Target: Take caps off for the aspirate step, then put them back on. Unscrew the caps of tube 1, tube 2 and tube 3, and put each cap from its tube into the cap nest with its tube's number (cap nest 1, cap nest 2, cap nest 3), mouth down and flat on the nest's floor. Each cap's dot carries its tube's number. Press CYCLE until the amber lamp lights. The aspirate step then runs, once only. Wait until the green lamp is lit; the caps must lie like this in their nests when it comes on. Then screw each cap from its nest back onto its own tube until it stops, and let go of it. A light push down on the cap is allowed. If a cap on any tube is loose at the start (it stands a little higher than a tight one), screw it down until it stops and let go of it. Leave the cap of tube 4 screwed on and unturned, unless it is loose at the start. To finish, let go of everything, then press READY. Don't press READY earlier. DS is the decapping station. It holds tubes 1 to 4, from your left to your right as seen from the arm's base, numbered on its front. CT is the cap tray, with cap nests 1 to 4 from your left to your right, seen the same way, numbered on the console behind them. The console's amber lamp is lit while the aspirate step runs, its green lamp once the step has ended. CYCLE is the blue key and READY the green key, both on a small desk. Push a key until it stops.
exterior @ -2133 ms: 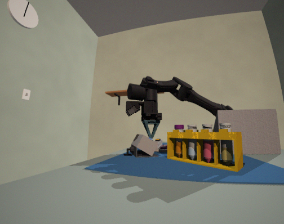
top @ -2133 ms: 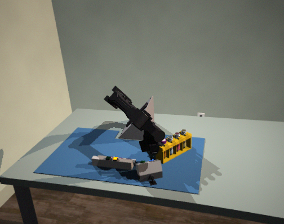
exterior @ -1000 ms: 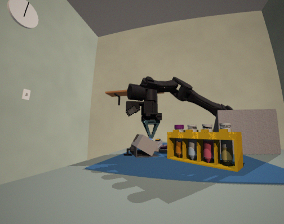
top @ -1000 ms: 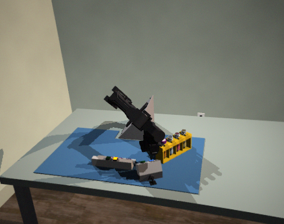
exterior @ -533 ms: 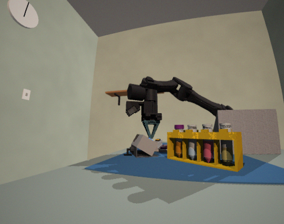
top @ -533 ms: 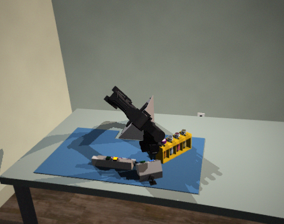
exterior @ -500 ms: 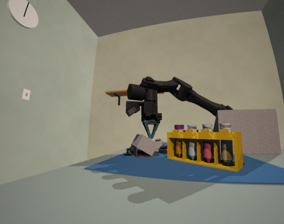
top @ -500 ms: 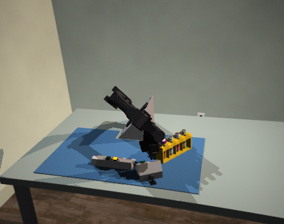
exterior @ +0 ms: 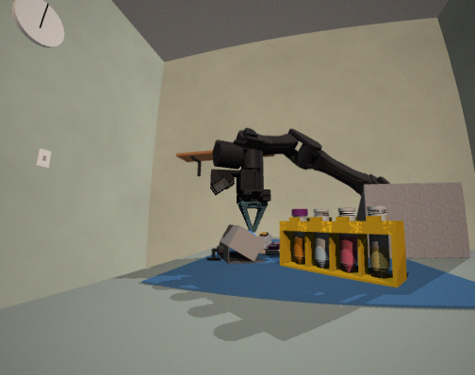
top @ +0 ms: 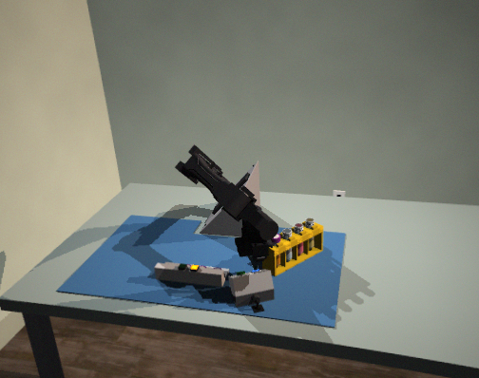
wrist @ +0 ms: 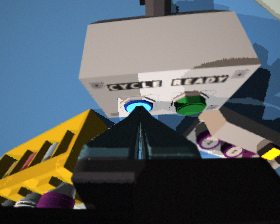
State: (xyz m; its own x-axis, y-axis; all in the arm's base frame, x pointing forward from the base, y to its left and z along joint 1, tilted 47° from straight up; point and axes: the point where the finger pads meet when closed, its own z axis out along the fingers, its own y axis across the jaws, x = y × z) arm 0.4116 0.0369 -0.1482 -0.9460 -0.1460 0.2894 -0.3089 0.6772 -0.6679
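Now: hand 1 cm above the blue cycle key. The rest, counted from my hand: green ready key: 2 cm ahead, 4 cm to the right, 1 cm below; small key desk: 2 cm ahead, 2 cm to the right, 2 cm below.
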